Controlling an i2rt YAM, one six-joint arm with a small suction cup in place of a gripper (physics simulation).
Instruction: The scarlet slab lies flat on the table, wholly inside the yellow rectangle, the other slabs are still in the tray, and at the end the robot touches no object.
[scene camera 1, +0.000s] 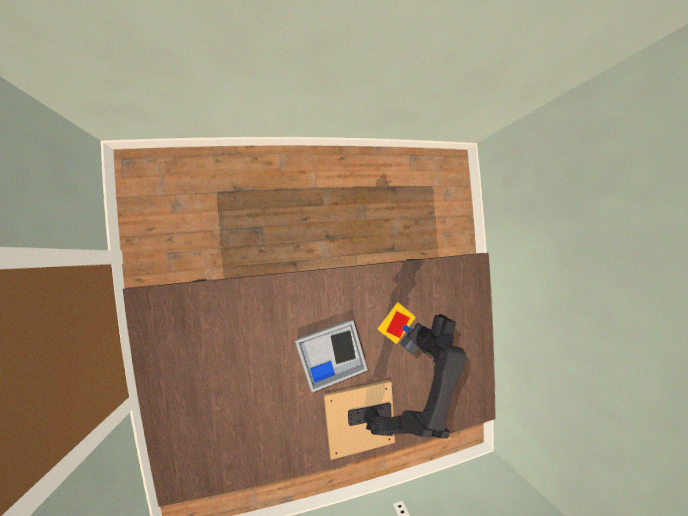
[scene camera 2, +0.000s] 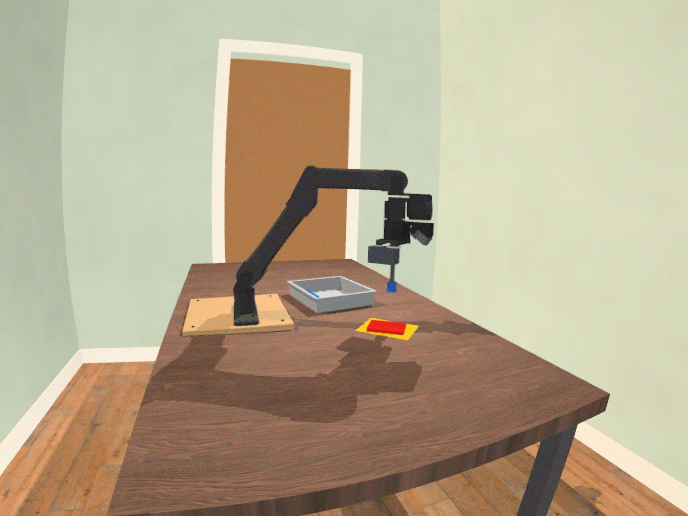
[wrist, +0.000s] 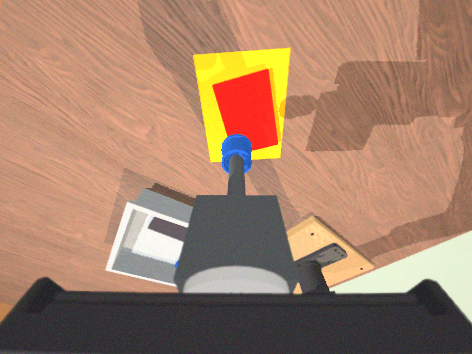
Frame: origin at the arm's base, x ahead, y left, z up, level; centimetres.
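Where they show: end effector, tool point: (scene camera 1: 405, 328) (scene camera 2: 391, 291) (wrist: 236, 148); arm's base, origin of the base link: (scene camera 1: 369, 413) (scene camera 2: 245, 313) (wrist: 305, 263).
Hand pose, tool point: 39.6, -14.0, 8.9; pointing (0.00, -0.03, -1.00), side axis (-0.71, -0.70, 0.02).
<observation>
Each offset is from my tool point to the top centre of the thing, as dx, dy, dz. "spot": to the spot under its first point.
The scarlet slab @[-1.3, -1.4, -9.6] (scene camera 1: 397, 323) (scene camera 2: 386, 327) (wrist: 246, 110) lies flat inside the yellow rectangle @[spot: +6.3, -2.0, -10.5] (scene camera 1: 398, 307) (scene camera 2: 410, 332) (wrist: 205, 65), turned a little against its sides, with yellow showing around it. In the wrist view the cup hides one corner of the slab. My blue suction cup (scene camera 1: 406, 328) (scene camera 2: 391, 287) (wrist: 236, 150) carries nothing and hangs clear above the slab, apart from it. The grey tray @[-9.8, +29.9, -5.6] (scene camera 1: 361, 355) (scene camera 2: 344, 303) (wrist: 116, 250) holds a black slab @[-8.2, +24.5, -9.4] (scene camera 1: 343, 347) (wrist: 168, 228) and a blue slab @[-17.6, +33.9, -9.3] (scene camera 1: 322, 371) (scene camera 2: 312, 293) (wrist: 177, 263).
The arm's tan base board (scene camera 1: 338, 433) (scene camera 2: 272, 311) (wrist: 307, 227) is beside the tray. The arm (scene camera 1: 444, 388) (scene camera 2: 277, 233) arches high over the table. The table's edge (scene camera 2: 389, 483) runs beyond the rectangle.
</observation>
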